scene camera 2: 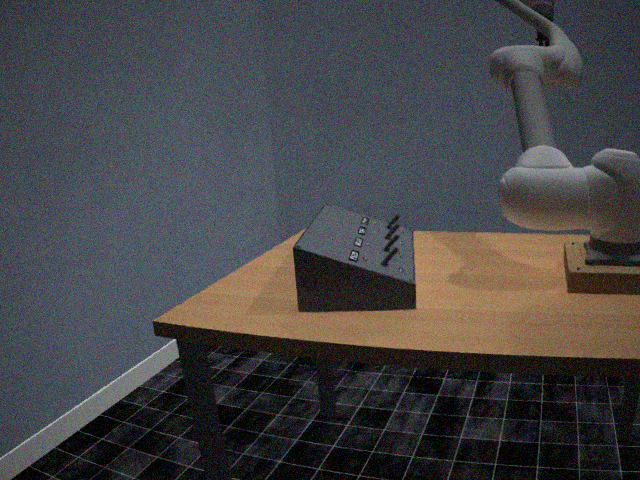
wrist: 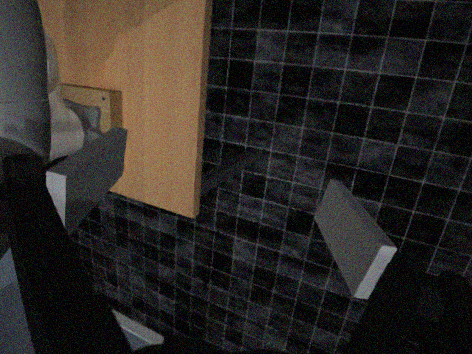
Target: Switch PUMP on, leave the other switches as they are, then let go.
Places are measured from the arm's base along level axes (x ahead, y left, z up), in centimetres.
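Pixels of known places: gripper, between the fingertips: [wrist: 227,176]; arm's base, origin of its link: [scene camera 2: 616,256] [wrist: 82,128].
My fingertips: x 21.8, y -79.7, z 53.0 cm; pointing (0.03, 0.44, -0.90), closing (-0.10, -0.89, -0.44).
Note:
Ahead of a thing's pixels: the offset from my fingertips to its top centre. "*": to the spot under its first point. Level surfaces: height alone.
A dark sloped switch box [scene camera 2: 330,235] stands on the table in the scene view. Several black levers {* dz -47.7, dx +32.8, dy +106.4 cm} [scene camera 2: 389,256] stand in a row on its sloping face, with small white-framed labels {dz -47.0, dx +40.6, dy +108.3 cm} [scene camera 2: 353,255] beside them. The label text is too small to read, so I cannot tell which switch is PUMP or how each is set. My gripper [wrist: 227,176] is open and empty in the wrist view, with its two grey pads wide apart above the floor beyond the table's edge. It is well away from the box, which does not show in the wrist view.
The wooden table {dz -58.4 cm} [scene camera 2: 491,325] [wrist: 165,150] carries the box and, to its right, the arm's base block [scene camera 2: 573,281] [wrist: 116,110]. The white arm [scene camera 2: 535,113] rises above that block. The dark tiled floor [scene camera 2: 387,428] [wrist: 300,100] lies below, and a grey wall [scene camera 2: 155,129] stands behind.

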